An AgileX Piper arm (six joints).
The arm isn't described. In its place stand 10 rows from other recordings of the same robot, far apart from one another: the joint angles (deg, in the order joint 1, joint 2, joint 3, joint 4, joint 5, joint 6), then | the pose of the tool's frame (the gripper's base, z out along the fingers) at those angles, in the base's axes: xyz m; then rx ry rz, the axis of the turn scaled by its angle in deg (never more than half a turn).
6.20 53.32 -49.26 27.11 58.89 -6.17 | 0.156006 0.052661 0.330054 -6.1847 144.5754 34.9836
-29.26 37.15 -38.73 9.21 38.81 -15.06 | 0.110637 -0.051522 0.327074 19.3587 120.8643 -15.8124
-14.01 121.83 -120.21 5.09 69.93 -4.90 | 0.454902 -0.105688 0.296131 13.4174 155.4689 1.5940
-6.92 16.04 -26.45 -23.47 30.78 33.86 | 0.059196 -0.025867 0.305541 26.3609 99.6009 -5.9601
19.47 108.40 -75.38 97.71 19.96 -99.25 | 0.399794 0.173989 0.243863 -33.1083 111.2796 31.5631
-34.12 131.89 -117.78 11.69 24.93 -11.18 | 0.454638 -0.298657 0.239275 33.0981 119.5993 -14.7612
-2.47 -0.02 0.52 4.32 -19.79 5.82 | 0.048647 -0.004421 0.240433 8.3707 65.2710 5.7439
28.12 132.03 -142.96 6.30 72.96 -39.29 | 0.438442 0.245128 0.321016 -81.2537 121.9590 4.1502
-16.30 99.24 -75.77 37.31 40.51 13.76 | 0.373802 -0.071978 0.270418 63.5692 129.7043 40.3007
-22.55 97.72 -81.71 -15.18 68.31 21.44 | 0.309168 -0.152352 0.284802 57.0653 158.1823 -21.7307
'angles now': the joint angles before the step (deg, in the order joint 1, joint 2, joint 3, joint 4, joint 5, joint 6). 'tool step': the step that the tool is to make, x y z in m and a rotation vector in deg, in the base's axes. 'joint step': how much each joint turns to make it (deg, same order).
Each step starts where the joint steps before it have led.
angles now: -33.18, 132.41, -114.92, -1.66, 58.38, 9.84
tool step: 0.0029, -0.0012, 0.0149, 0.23, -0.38, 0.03
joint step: 0.00, 0.38, -4.10, 0.50, 3.52, -0.22
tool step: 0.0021, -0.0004, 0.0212, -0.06, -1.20, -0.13
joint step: 0.00, -0.03, -4.66, 0.62, 3.64, 0.00
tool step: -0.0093, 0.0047, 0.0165, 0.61, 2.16, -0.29
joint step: 0.00, -2.10, -0.09, -0.76, 4.34, 0.28
